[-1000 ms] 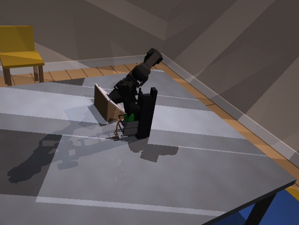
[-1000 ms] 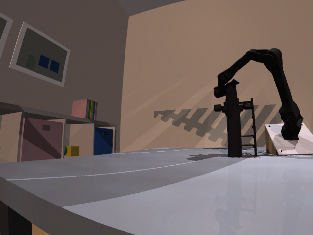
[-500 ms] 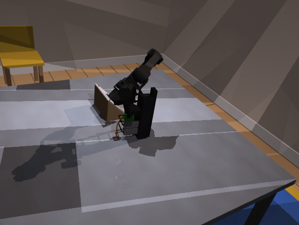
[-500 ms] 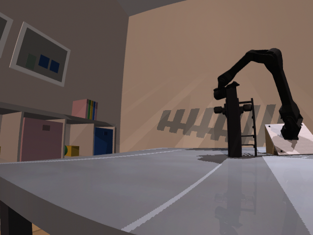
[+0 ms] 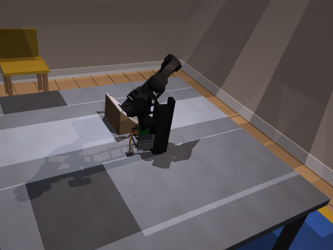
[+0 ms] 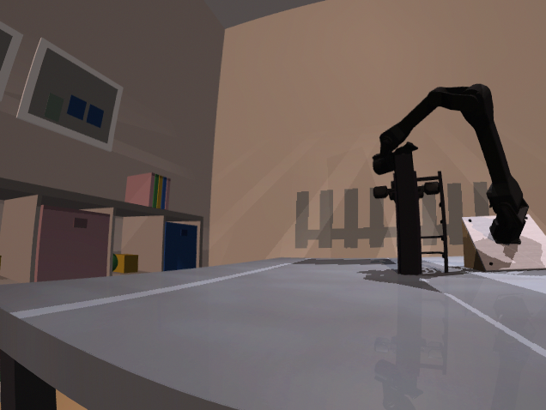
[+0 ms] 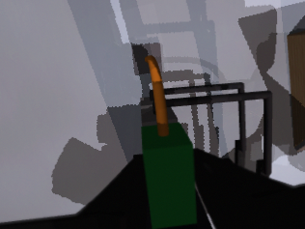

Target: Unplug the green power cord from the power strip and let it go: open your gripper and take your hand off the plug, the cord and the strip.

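The green plug lies 3 cm to the left of my gripper tip.
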